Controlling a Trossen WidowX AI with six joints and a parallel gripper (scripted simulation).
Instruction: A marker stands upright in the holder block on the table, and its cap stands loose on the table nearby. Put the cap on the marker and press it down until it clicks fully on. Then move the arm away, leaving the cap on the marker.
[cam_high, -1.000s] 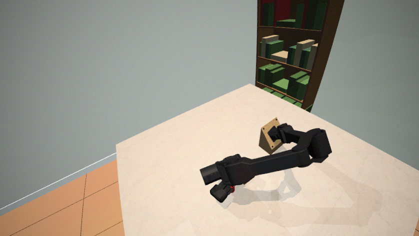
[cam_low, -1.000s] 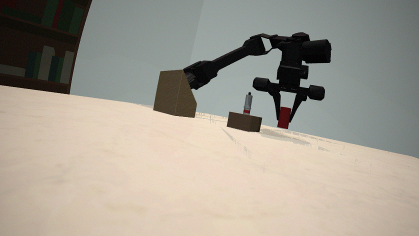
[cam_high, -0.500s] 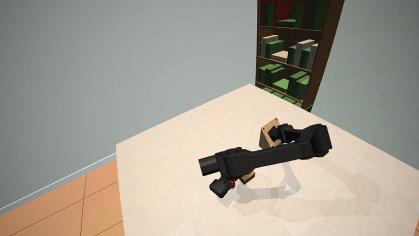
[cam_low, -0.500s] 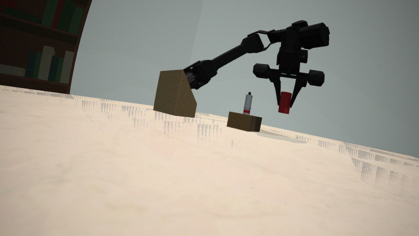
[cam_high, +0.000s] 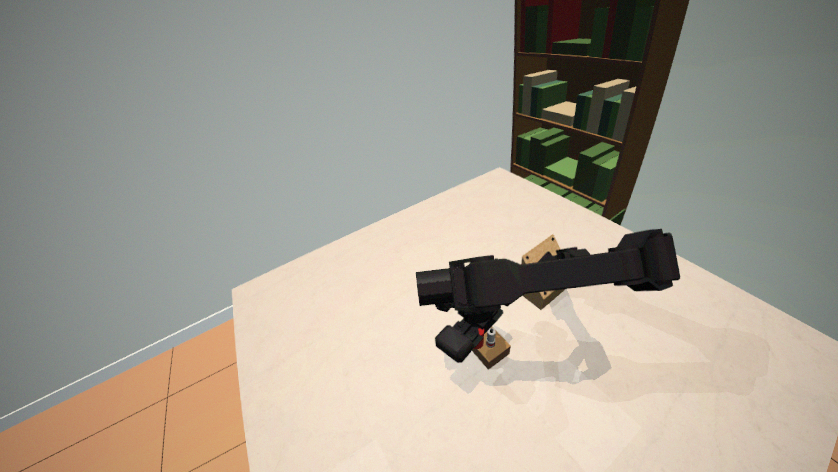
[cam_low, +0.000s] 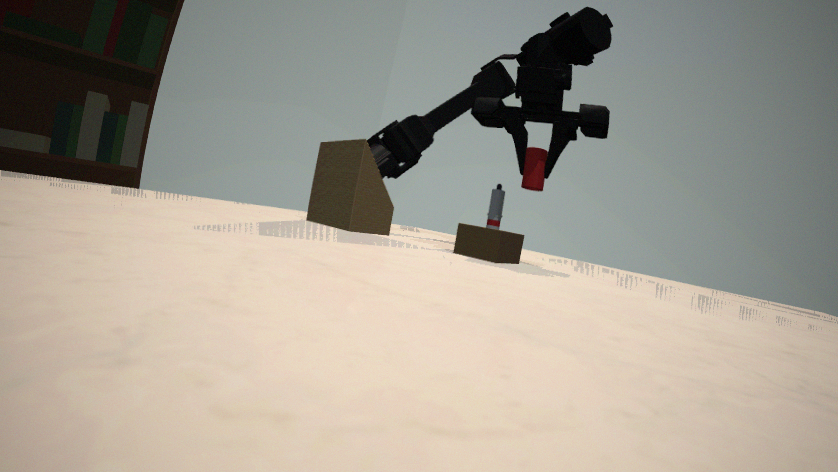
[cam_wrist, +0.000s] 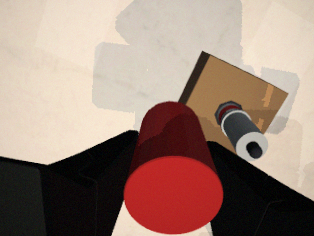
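Right now the brown holder block is 5 cm behind my gripper tip and 10 cm below it. Also, from my gripper tip: red cap: 1 cm above.
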